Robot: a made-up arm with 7 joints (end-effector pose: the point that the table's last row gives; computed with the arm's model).
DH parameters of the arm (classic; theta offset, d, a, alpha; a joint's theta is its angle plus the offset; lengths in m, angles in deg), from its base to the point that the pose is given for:
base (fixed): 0 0.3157 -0.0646 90
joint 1: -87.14 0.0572 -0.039 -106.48
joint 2: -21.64 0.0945 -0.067 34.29
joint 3: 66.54 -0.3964 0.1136 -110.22
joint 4: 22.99 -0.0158 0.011 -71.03
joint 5: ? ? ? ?
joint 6: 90 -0.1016 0.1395 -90
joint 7: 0 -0.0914 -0.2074 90
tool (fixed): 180 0.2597 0 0
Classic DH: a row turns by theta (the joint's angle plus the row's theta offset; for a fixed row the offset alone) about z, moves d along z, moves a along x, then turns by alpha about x.
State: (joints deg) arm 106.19 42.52 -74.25 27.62 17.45 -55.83 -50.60
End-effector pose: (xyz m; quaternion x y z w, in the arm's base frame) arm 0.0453 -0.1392 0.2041 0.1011 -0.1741 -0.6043 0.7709
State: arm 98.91 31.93 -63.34 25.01 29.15 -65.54 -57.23
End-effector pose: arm -0.0072 -0.1488 0.2174 0.1494 -0.2069 -0.6638 0.7031
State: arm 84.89 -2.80 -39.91 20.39 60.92 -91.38 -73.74
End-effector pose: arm -0.1607 -0.1103 0.2492 0.2173 -0.4383 -0.7531 0.4398
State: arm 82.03 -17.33 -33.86 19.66 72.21 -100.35 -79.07
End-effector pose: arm -0.1955 -0.0608 0.2515 0.1918 -0.5560 -0.7390 0.3285
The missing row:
joint 5: -50.7 -0.0307 -0.0596 90
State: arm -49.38 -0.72 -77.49 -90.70 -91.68 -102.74 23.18
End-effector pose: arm -0.2184 -0.1163 0.6584 0.2027 0.0145 -0.6656 0.7181
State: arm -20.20 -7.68 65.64 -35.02 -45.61 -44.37 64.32
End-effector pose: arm -0.5102 0.0198 0.5193 0.5194 -0.1064 -0.7148 0.4560
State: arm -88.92 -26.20 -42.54 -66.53 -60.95 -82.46 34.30
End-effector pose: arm -0.0706 0.0268 0.7149 -0.2153 0.0011 -0.5920 0.7766
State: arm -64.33 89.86 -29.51 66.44 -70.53 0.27 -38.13
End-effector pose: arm 0.0743 0.2295 0.6541 -0.6610 -0.6835 -0.0968 0.2943
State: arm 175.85 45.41 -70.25 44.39 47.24 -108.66 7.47
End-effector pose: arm 0.0715 0.2374 0.3037 -0.1923 0.6674 0.6926 0.1944
